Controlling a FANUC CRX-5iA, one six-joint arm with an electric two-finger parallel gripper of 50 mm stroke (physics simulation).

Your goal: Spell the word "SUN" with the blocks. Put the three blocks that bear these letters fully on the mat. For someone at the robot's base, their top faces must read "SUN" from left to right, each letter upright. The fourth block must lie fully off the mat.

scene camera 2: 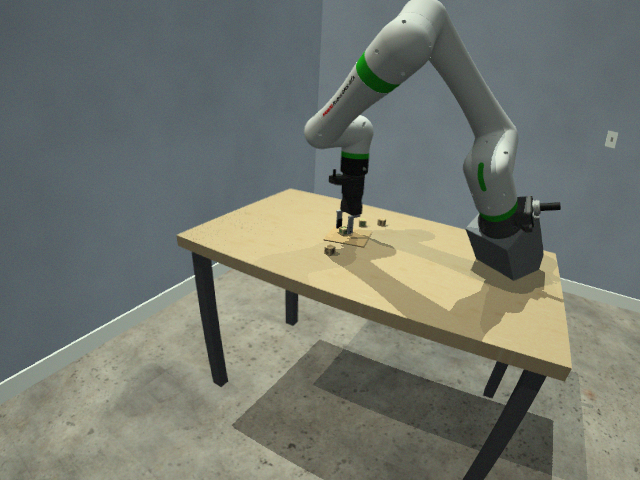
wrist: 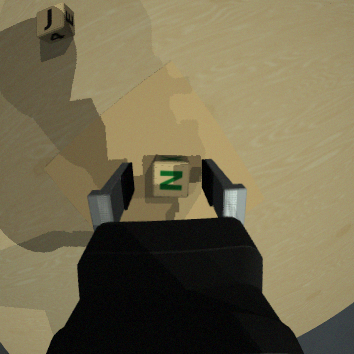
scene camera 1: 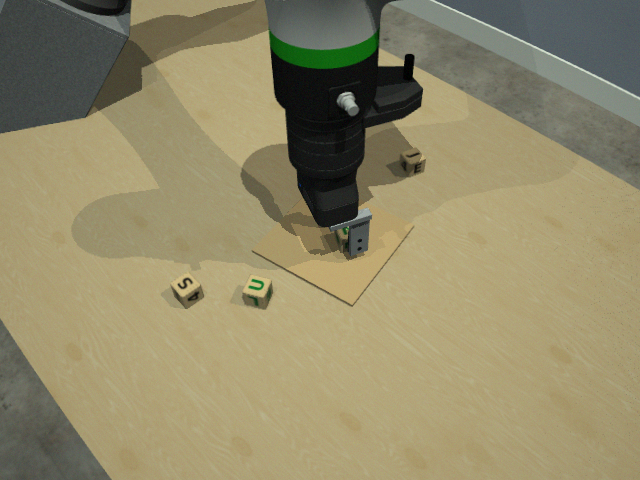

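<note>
The N block lies on the tan mat. Its green N is turned sideways in the wrist view. My gripper is open and empty, pointing down, with its fingers on either side of this block and a gap at each side. One finger partly hides the block in scene camera 1. Off the mat lie the U block, the S block and the J block.
The wooden table carries the dark robot pedestal. The U and S blocks lie side by side, apart, beyond one edge of the mat; the J block lies across the mat from them. The arm's shadow crosses the mat.
</note>
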